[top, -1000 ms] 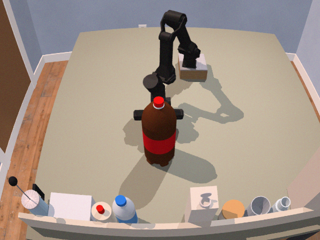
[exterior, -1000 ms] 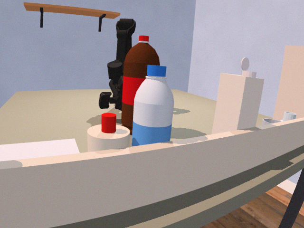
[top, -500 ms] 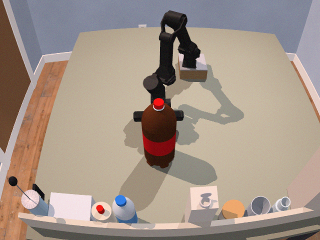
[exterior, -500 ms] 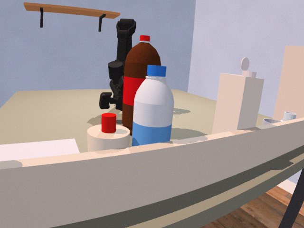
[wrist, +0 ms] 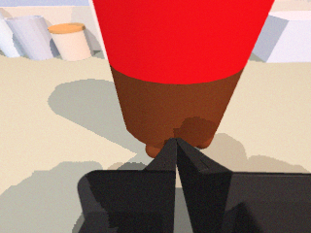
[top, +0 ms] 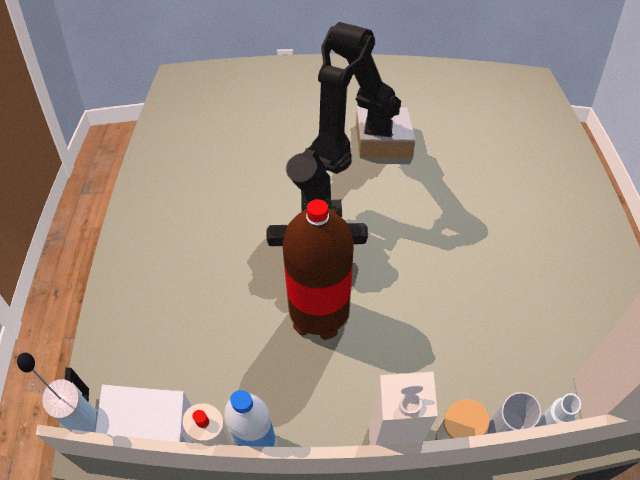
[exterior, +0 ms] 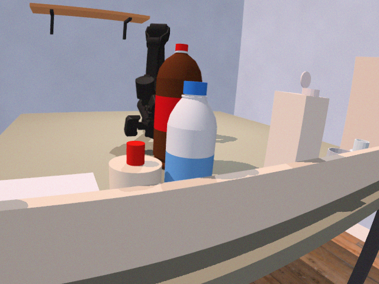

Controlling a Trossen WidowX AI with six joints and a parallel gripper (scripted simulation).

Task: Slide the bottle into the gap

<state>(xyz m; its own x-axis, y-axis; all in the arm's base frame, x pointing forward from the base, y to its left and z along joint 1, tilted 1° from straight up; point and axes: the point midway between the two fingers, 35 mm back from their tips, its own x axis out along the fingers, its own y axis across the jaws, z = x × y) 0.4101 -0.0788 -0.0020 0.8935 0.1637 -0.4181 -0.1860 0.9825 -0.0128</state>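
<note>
Now: the brown cola bottle 80 mm ahead of my hand, 20 mm to the left of it and 100 mm above it. Also, from my hand: raised rail: 370 mm ahead, 220 mm to the left, 10 mm below; blue-capped water bottle: 370 mm ahead, 40 mm to the right, 50 mm above; orange-lidded jar: 300 mm ahead, 300 mm to the left, 20 mm below.
</note>
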